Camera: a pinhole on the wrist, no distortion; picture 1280 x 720 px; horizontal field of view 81.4 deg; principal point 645.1 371.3 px. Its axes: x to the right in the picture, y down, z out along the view. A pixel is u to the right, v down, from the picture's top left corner.
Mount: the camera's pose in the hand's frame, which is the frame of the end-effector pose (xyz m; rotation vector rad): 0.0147 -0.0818 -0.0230 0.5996 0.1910 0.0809
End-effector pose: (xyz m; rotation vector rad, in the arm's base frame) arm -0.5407 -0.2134 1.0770 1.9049 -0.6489 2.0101
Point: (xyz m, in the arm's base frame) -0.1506 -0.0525 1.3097
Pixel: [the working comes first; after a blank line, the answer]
In the camera's frame: 0.0870 -0.0752 0.4166

800.4 237.0
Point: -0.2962 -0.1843 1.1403
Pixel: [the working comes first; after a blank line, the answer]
In the camera's frame: -0.0181 0.0629 0.2238

585.0 580.4
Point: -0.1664 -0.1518 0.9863
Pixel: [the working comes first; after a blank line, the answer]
In the camera's frame: -0.2047 0.0565 0.3059

147.0 508.8
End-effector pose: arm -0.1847 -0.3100 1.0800 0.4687 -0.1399 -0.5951
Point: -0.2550 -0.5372 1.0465
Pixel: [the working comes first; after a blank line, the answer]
In the camera's frame: 0.0229 -0.0558 0.1657

747.9 120.9
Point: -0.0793 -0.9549 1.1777
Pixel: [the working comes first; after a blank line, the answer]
In the camera's frame: 0.3404 -0.0589 0.5147

1137.2 286.2
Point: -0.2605 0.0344 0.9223
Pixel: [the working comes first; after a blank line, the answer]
In the camera's frame: -0.2019 0.0569 -0.3624

behind the camera
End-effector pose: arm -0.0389 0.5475 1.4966 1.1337 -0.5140 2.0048
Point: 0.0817 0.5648 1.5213
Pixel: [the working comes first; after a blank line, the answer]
In the camera's frame: -0.0408 0.0334 0.0804

267.3 680.4
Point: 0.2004 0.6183 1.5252
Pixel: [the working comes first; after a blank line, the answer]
In the camera's frame: -0.0736 -0.0520 0.1731

328.9 147.9
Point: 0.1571 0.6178 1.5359
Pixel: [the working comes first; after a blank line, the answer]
In the camera's frame: -0.0443 -0.0343 0.1445

417.1 194.8
